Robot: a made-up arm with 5 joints. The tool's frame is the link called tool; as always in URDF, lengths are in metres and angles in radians.
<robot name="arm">
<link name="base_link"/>
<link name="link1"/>
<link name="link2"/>
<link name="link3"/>
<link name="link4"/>
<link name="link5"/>
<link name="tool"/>
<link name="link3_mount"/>
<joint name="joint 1" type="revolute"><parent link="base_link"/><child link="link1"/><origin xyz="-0.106 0.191 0.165" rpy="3.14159 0 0"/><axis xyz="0 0 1"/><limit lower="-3.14" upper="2.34" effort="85" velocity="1.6"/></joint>
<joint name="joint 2" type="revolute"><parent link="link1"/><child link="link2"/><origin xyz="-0.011 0.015 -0.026" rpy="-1.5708 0 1.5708"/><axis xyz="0 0 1"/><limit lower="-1.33" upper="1.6" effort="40" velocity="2"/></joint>
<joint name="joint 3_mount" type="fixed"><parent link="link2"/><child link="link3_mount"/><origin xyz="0.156 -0.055 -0.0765" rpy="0 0 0"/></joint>
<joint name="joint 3" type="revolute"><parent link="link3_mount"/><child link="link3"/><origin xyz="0.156 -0.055 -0.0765" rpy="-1.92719 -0.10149 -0.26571"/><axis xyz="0 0 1"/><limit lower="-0.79" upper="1" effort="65" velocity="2.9"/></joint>
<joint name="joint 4" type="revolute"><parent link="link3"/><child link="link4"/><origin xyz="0.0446 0.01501 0.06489" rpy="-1.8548 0 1.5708"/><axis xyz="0 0 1"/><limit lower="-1.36" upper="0.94" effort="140" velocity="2.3"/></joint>
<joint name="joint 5" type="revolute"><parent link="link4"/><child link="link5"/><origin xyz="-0.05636 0.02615 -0.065" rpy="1.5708 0 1.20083"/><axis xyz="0 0 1"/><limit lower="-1.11" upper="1.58" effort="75" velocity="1.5"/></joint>
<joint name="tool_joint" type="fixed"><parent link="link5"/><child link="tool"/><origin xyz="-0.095 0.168 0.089" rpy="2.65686 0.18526 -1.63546"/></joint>
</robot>
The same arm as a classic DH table. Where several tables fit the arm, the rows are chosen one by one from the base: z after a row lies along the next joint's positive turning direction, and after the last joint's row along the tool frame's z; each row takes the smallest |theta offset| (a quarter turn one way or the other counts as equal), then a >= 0, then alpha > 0; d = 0 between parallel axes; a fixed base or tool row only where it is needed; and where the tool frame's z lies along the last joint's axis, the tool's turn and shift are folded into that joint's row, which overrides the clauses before.
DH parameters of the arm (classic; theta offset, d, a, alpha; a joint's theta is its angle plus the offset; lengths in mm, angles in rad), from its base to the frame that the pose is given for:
base (fixed): -1.0641 0 -218.4 3.1416
joint 1: 0.5067 -191 15 -1.5708
joint 2: -0.3034 -146.4 330.6 -1.9253
joint 3: 1.4626 39.3 15 -1.8548
joint 4: 1.2008 -111.5 4 1.5708
joint 5: 1.1697 296.6 117.6 -2.6253
tool (fixed): 2.7592 310 0 0
Joint limits (rad, base to tool): -3.14..2.34 -1.33..1.6 -0.79..1 -1.36..0.94 -1.11..1.58

